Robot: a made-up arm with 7 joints.
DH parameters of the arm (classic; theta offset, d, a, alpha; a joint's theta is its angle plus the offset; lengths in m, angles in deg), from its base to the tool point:
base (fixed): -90 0.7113 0.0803 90
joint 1: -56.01 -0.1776 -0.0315 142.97
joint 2: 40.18 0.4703 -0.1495 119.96
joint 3: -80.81 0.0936 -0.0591 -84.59
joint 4: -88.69 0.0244 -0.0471 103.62
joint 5: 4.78 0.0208 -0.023 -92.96
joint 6: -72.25 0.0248 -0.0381 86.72
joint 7: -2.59 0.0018 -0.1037 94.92
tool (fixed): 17.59 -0.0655 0 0
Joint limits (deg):
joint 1: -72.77..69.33
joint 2: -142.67..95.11
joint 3: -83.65..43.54
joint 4: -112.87..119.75
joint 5: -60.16..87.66
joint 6: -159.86..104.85
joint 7: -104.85..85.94
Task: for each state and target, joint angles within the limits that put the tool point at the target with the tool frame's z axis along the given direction. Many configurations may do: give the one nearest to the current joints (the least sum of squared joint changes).
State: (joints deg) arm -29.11 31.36 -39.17 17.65 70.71 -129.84 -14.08
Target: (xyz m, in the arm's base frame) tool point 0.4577 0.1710 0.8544 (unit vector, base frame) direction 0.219 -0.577 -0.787
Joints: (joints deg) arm -58.73 2.93 -77.38 10.88 70.94 -119.03 -5.41
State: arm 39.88 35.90 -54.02 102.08 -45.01 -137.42 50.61
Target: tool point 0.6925 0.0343 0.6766 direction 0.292 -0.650 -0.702
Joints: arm 28.51 5.17 -53.21 119.42 -50.90 -134.32 49.85
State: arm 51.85 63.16 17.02 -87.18 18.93 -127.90 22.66
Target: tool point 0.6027 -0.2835 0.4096 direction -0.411 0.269 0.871
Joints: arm 47.81 95.11 18.39 -104.87 -20.57 -87.50 53.00
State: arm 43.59 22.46 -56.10 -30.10 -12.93 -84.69 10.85
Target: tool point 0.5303 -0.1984 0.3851 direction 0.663 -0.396 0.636
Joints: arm 51.56 69.92 -25.63 -37.89 -9.96 -103.55 1.88
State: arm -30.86 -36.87 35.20 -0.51 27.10 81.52 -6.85
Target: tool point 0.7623 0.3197 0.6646 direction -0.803 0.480 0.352
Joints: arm 1.10 -28.38 43.54 11.12 -1.83 70.05 -14.78
